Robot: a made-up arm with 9 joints. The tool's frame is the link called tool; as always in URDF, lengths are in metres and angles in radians. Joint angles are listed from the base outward.
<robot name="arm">
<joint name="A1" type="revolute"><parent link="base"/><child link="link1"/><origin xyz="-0.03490 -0.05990 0.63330" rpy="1.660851 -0.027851 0.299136"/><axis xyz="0 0 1"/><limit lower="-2.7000" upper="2.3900"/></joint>
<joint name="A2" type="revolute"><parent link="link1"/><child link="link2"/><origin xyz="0.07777 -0.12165 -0.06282" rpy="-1.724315 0.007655 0.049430"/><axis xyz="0 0 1"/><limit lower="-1.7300" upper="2.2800"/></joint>
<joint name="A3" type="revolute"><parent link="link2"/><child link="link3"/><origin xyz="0.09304 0.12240 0.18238" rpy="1.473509 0.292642 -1.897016"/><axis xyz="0 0 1"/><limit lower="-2.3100" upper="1.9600"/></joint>
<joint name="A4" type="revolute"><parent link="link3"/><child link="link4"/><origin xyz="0.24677 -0.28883 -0.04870" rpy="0.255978 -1.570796 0.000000"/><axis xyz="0 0 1"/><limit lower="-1.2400" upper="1.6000"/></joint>
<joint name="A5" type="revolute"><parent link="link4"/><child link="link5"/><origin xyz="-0.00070 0.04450 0.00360" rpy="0.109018 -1.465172 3.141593"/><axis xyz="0 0 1"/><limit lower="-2.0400" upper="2.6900"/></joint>
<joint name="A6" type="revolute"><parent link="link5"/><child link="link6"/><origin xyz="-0.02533 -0.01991 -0.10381" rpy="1.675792 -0.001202 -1.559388"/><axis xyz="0 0 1"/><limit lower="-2.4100" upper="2.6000"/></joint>
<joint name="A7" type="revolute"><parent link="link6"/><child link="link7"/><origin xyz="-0.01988 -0.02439 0.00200" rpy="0.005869 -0.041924 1.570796"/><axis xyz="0 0 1"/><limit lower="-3.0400" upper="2.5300"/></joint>
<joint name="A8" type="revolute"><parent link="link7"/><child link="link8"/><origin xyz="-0.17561 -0.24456 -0.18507" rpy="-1.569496 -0.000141 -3.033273"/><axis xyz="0 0 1"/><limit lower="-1.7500" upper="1.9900"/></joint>
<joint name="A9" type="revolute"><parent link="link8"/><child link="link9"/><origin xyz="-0.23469 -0.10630 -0.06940" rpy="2.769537 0.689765 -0.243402"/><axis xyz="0 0 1"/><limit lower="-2.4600" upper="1.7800"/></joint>
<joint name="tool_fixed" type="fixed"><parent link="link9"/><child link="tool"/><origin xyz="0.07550 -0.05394 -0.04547" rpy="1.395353 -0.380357 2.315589"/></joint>
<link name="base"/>
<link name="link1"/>
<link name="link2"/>
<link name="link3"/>
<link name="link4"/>
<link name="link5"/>
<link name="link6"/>
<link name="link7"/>
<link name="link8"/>
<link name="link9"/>
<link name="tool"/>
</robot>
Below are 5 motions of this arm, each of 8 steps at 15 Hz.
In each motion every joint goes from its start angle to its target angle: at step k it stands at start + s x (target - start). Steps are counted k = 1, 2, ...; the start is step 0. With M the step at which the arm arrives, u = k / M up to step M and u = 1 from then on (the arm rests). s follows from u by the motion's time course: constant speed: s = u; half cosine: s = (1 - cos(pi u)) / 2; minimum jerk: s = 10 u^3 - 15 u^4 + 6 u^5.
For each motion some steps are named. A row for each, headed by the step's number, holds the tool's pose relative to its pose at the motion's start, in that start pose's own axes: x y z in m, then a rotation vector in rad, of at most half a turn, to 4 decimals.
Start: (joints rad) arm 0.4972 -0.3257 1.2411 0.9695 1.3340 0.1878 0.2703 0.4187 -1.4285
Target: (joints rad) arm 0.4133 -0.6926 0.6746 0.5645 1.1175 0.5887 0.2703 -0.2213 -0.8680
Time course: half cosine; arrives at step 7
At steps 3, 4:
3: -0.0875 -0.0555 0.0189 0.5690 0.2698 0.1966
4: -0.1314 -0.0976 0.0179 0.8745 0.3745 0.4084

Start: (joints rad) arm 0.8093 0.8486 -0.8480 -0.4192 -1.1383 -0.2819 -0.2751 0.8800 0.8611
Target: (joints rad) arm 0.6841 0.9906 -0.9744 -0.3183 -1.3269 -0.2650 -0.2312 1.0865 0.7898
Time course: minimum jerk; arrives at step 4
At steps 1, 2, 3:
1: 0.0045 0.0139 0.0037 -0.0303 -0.0202 0.0333
2: 0.0215 0.0688 0.0138 -0.1354 -0.0897 0.1715
3: 0.0377 0.1258 0.0172 -0.2220 -0.1452 0.3241

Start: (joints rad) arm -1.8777 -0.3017 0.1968 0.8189 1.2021 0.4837 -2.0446 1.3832 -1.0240
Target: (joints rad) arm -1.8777 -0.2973 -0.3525 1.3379 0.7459 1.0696 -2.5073 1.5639 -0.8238
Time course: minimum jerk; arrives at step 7
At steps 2, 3, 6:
2: -0.0475 -0.0518 0.0124 -0.0758 0.0228 -0.1396
3: -0.1296 -0.1207 0.0422 -0.1933 0.0509 -0.3478
6: -0.3774 -0.2233 0.1826 -0.5259 0.0769 -0.8527

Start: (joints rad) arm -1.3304 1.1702 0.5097 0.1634 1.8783 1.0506 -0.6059 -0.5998 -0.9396
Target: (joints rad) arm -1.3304 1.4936 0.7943 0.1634 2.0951 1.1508 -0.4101 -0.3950 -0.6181
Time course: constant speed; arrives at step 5
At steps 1, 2, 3, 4, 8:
1: 0.0239 0.0359 0.0300 0.1486 0.0526 -0.0829
2: 0.0514 0.0656 0.0634 0.2960 0.1057 -0.1660
3: 0.0823 0.0888 0.0989 0.4414 0.1587 -0.2496
4: 0.1161 0.1054 0.1350 0.5845 0.2110 -0.3342
8: 0.1525 0.1154 0.1706 0.7246 0.2621 -0.4204

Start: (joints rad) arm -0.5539 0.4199 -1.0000 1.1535 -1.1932 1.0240 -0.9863 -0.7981 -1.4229
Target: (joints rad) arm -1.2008 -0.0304 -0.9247 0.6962 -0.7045 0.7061 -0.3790 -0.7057 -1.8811
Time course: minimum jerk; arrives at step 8
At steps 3, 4, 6, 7, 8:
3: 0.0345 -0.0151 -0.0904 0.0420 -0.3094 -0.0497
4: 0.0791 -0.0247 -0.1557 0.1255 -0.5487 -0.1016
6: 0.1801 -0.0260 -0.2330 0.3740 -0.8989 -0.2399
7: 0.2036 -0.0235 -0.2419 0.4437 -0.9576 -0.2808
8: 0.2079 -0.0230 -0.2432 0.4569 -0.9675 -0.2888

